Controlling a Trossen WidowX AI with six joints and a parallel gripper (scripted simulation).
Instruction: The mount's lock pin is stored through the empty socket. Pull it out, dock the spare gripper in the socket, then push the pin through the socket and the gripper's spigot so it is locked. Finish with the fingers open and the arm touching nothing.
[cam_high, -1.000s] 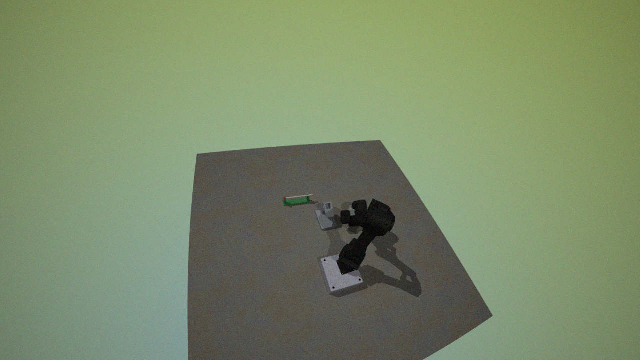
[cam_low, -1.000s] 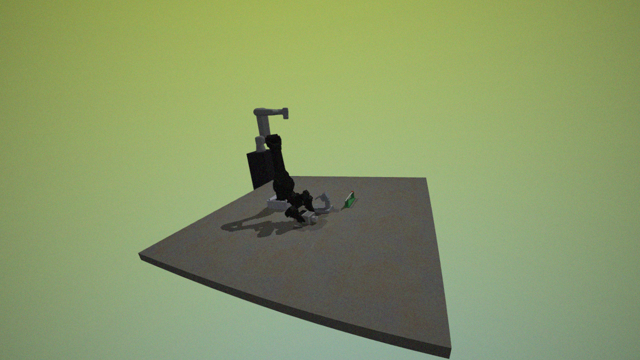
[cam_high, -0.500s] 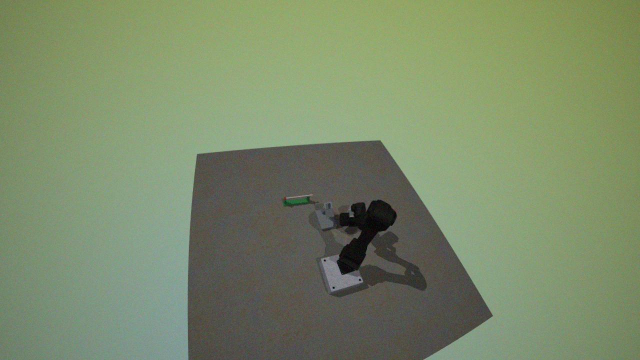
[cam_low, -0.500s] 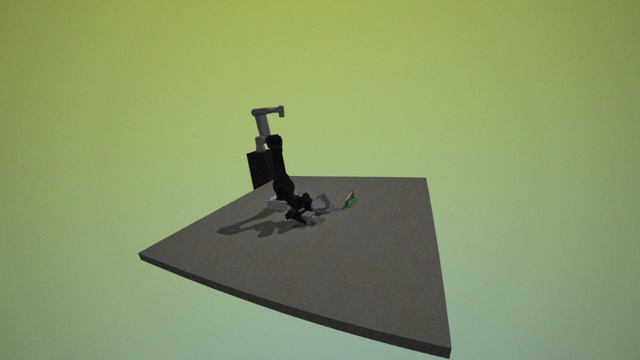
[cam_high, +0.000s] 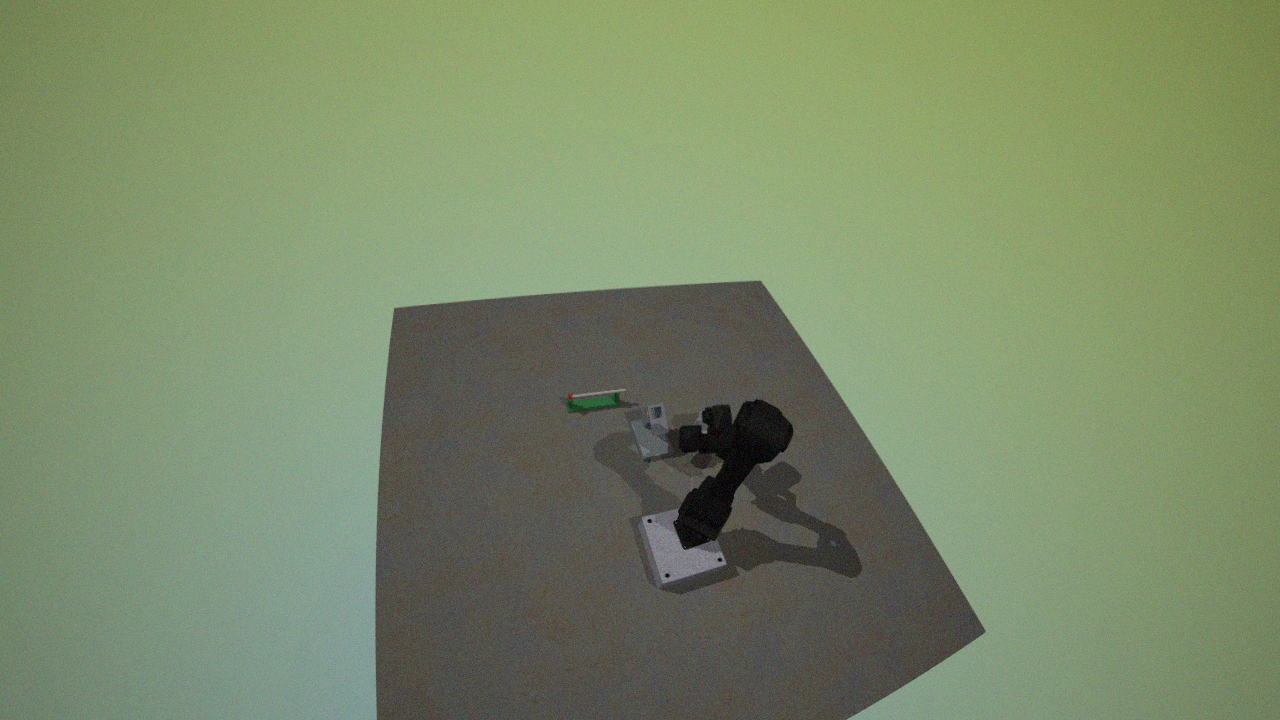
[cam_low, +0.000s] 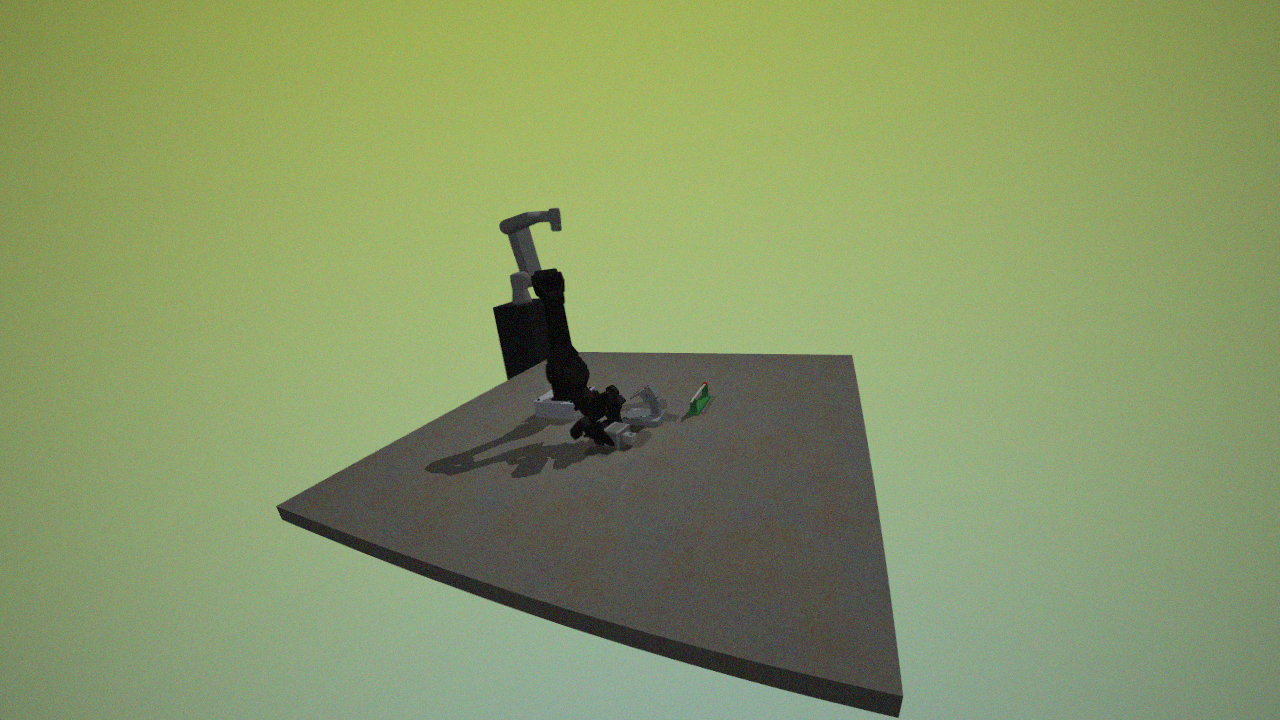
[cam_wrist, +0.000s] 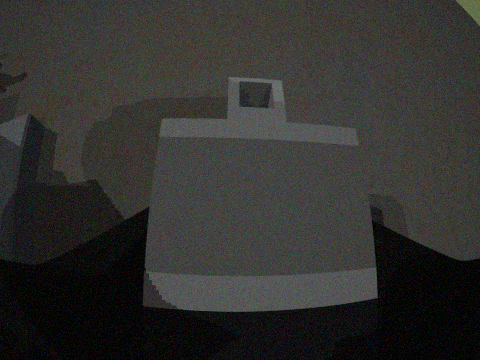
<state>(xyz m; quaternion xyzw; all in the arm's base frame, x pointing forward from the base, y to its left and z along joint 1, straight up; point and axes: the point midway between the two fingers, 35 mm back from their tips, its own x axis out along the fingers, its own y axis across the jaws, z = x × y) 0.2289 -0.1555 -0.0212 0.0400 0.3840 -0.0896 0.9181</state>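
Right now the socket is 2 cm ahead of my gripper tip, 15 cm to the left of it and 4 cm above it. Also, from my gripper tip: green cradle (15 cm ahead, 26 cm to the left, 2 cm above); then spare gripper (1 cm behind, 1 cm above).
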